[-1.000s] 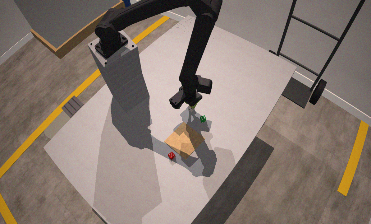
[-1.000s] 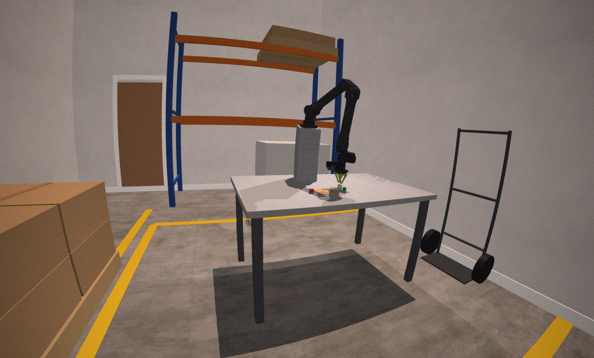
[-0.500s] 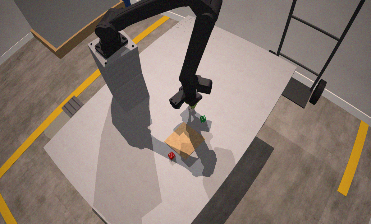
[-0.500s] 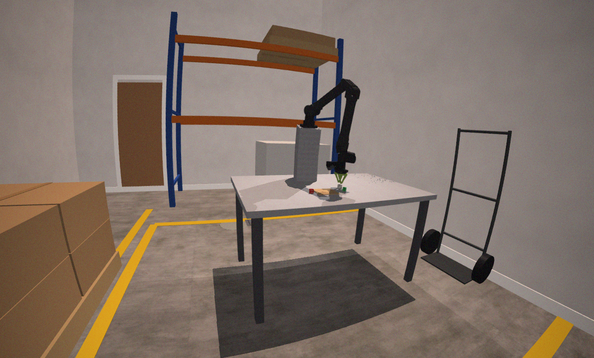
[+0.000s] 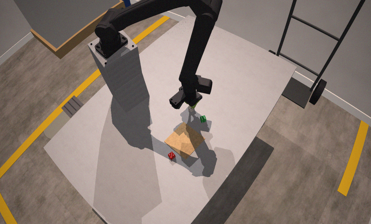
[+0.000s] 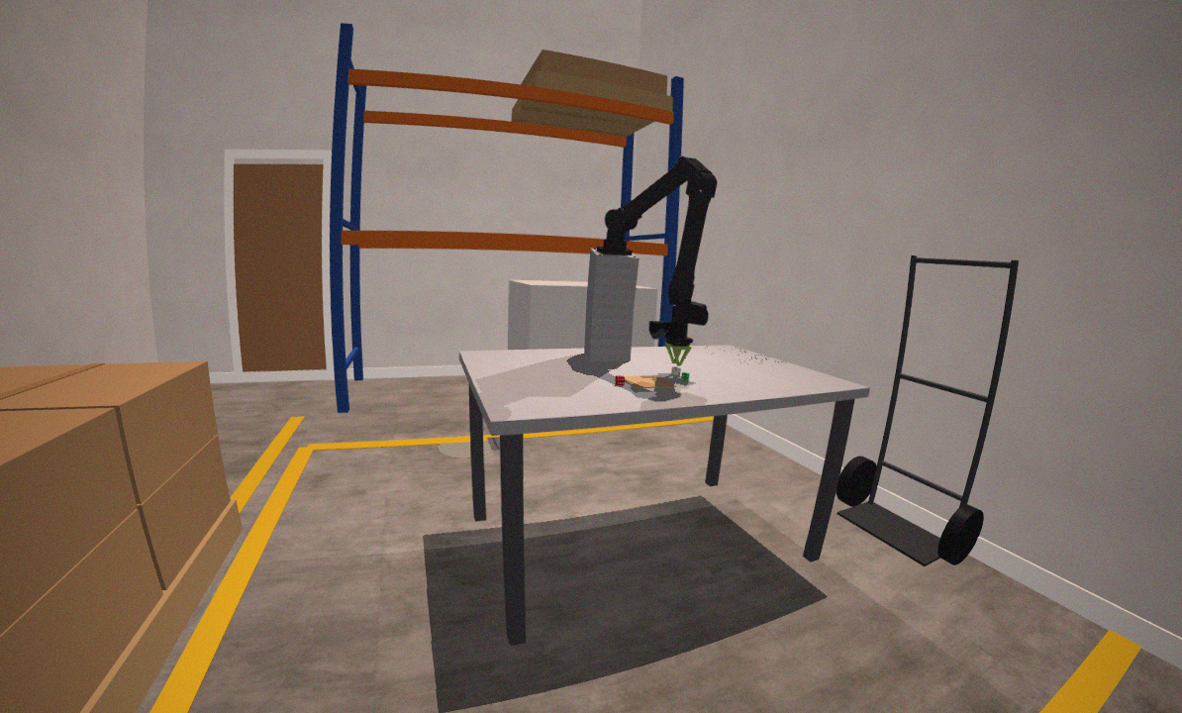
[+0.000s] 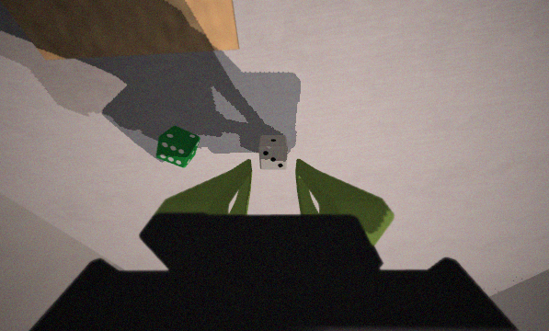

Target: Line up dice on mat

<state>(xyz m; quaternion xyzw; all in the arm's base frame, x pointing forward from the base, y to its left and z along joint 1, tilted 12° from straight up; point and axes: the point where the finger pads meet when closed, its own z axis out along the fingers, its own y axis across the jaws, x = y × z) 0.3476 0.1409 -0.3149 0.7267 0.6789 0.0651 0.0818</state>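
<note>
The white die lies 3 cm below my hand. The rest, counted from my hand: red die 10 cm ahead, 25 cm to the right, 3 cm below; then green die 9 cm ahead, 1 cm to the right, 3 cm below; then tan mat 9 cm ahead, 15 cm to the right, 4 cm below.
</note>
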